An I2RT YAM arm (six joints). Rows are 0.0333 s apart.
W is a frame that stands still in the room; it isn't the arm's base.
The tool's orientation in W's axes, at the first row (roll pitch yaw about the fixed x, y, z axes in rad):
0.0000 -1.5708 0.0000
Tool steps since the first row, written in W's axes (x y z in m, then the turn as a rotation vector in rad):
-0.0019 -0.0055 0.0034 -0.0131 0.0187 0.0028
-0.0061 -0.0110 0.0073 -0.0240 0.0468 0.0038
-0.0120 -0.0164 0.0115 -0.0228 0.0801 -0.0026
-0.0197 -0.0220 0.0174 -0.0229 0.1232 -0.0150
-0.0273 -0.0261 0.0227 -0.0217 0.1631 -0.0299
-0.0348 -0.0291 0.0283 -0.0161 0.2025 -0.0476
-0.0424 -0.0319 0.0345 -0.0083 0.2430 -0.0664
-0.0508 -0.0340 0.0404 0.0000 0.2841 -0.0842
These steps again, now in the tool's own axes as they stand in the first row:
0.0034 -0.0055 0.0019 0.0028 0.0187 0.0131
0.0073 -0.0110 0.0061 0.0038 0.0468 0.0240
0.0115 -0.0164 0.0120 -0.0026 0.0801 0.0228
0.0174 -0.0220 0.0197 -0.0150 0.1232 0.0229
0.0227 -0.0261 0.0273 -0.0299 0.1631 0.0217
0.0283 -0.0291 0.0348 -0.0476 0.2025 0.0161
0.0345 -0.0319 0.0424 -0.0664 0.2430 0.0083
0.0404 -0.0340 0.0508 -0.0842 0.2841 0.0000

